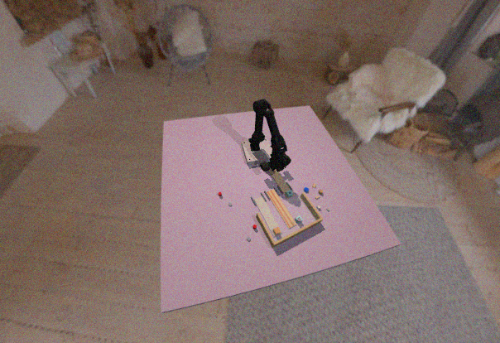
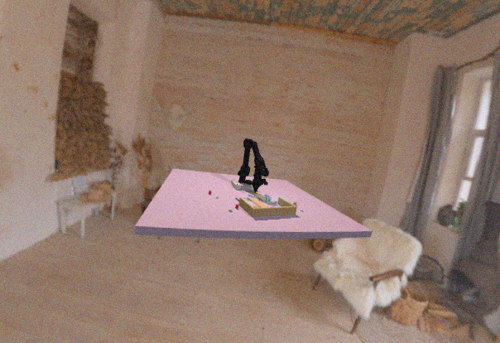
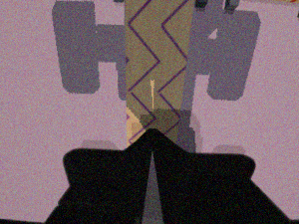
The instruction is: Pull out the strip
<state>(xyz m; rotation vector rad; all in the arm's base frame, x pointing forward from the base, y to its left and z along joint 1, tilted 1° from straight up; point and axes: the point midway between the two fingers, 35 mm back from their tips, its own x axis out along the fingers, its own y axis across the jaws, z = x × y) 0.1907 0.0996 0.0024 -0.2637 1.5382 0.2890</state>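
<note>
My gripper tip is 19 cm to the right of the blue disc and 17 cm short of it.
</note>
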